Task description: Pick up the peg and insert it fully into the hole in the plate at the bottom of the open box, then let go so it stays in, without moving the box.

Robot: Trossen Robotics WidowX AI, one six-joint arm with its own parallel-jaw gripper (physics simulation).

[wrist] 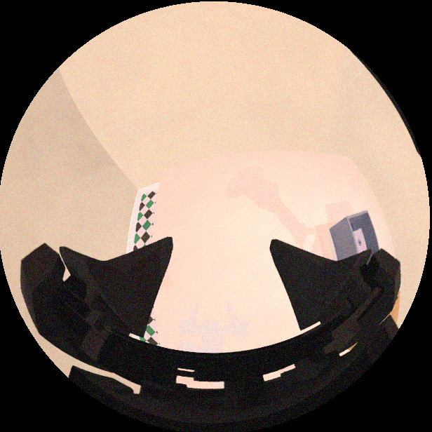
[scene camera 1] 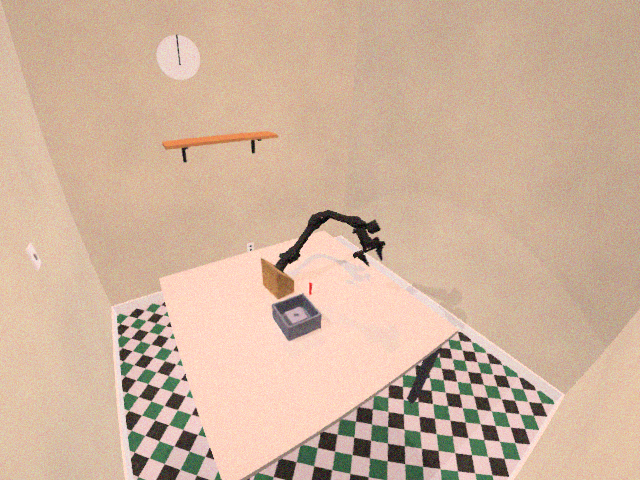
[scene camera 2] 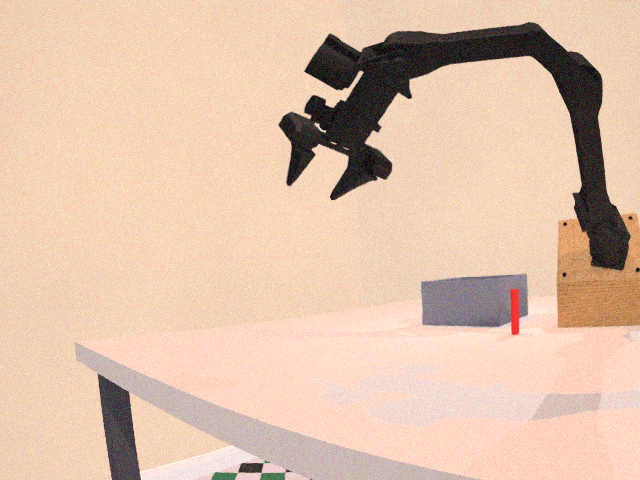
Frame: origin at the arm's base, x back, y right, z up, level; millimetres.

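Seen in the pictures: gripper, fingertip midpoint: (scene camera 1: 375,263) (scene camera 2: 310,192); arm's base, link origin: (scene camera 1: 278,268) (scene camera 2: 610,255).
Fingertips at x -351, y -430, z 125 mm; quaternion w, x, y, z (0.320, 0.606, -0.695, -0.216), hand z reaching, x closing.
Offsets run from my fingertips to a thing's top centre. Level surfaces: height alone.
The red peg @[dx +197, dy +294, dz -173 mm] (scene camera 1: 310,288) (scene camera 2: 514,312) stands upright on the table, close beside the box and apart from it. The open grey-blue box @[dx +28, dy +469, dz -155 mm] (scene camera 1: 305,329) (scene camera 2: 460,303) (wrist: 345,242) sits on the table; the light plate @[dx +28, dy +469, dz -192 mm] (scene camera 1: 289,319) (wrist: 358,235) with a small dark hole lies at its bottom in scene camera 1 and the wrist view. My gripper (scene camera 1: 374,261) (scene camera 2: 310,191) (wrist: 223,244) is open and empty, high above the table and well away from the peg and the box. The peg does not show in the wrist view.
A wooden block (scene camera 1: 276,280) (scene camera 2: 584,303) stands at the arm's base, near the peg and the box. The table @[dz -253 mm] (scene camera 1: 248,403) (scene camera 2: 258,372) (wrist: 225,200) has its edge below the gripper's side in scene camera 1. An orange shelf (scene camera 1: 219,139) hangs on the wall.
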